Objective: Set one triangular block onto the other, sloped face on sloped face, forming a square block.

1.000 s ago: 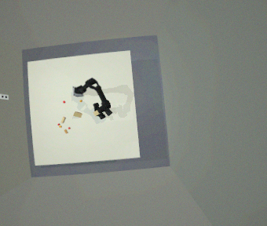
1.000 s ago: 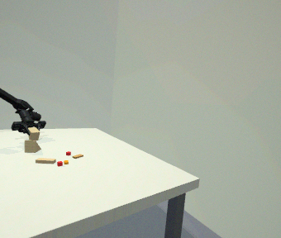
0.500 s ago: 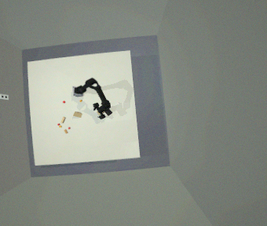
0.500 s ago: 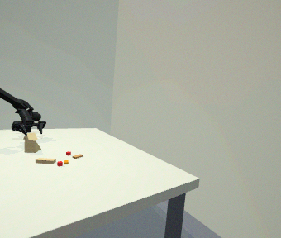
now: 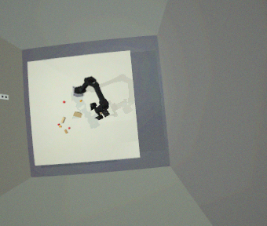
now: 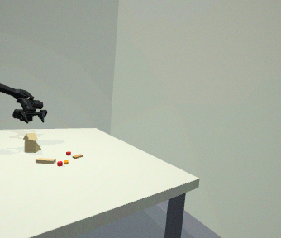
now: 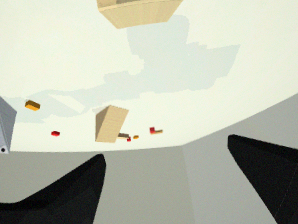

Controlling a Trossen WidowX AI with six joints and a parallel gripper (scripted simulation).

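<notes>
My gripper tip is now 3 cm past the tan triangular block, 5 cm to the right of it and 10 cm above it. From my gripper tip the other things lie so: flat tan plank: 6 cm ahead, 41 cm to the right, 11 cm below; small tan bar: 20 cm ahead, 38 cm to the right, 12 cm below.
</notes>
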